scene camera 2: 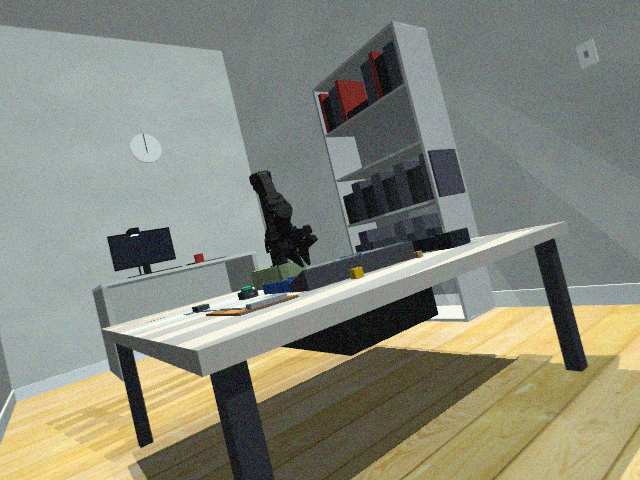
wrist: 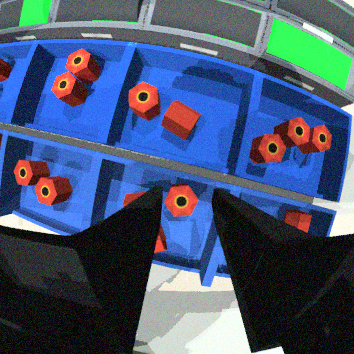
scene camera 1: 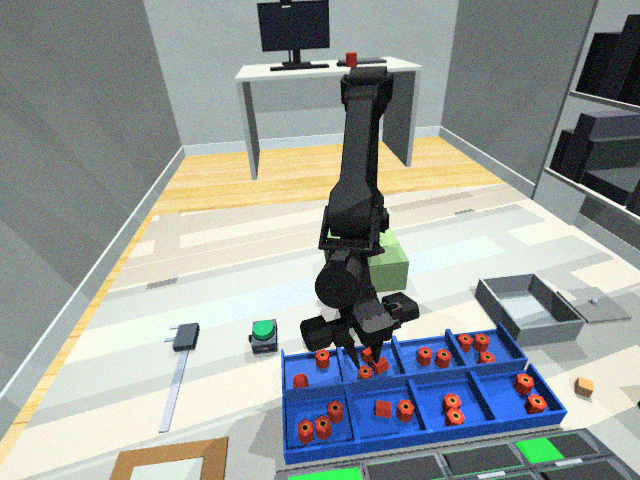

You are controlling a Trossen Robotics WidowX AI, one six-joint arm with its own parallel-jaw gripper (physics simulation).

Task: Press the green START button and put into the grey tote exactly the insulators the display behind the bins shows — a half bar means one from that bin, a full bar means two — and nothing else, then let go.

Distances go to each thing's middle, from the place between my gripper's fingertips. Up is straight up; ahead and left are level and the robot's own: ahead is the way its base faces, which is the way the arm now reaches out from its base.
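Labels:
From my hand: display panel [scene camera 1: 605,453], 30 mm below, 190 mm ahead, 30 mm to the left. Grey tote [scene camera 1: 533,314], 30 mm below my hand, 380 mm to the left, 40 mm behind. Clipboard [scene camera 1: 214,451], 50 mm below my hand, 110 mm ahead, 350 mm to the right. Grey hand tool [scene camera 1: 186,336], 50 mm below my hand, 150 mm behind, 330 mm to the right.

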